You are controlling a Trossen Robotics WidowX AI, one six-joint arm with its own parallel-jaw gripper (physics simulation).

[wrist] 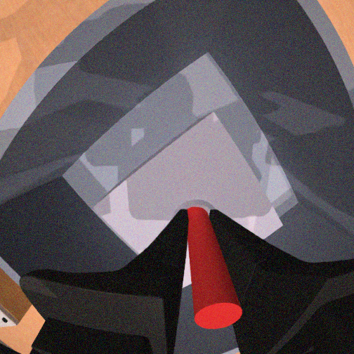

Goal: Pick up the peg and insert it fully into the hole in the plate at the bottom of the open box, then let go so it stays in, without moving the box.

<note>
The picture shows: my gripper, a red peg and a grey box.
</note>
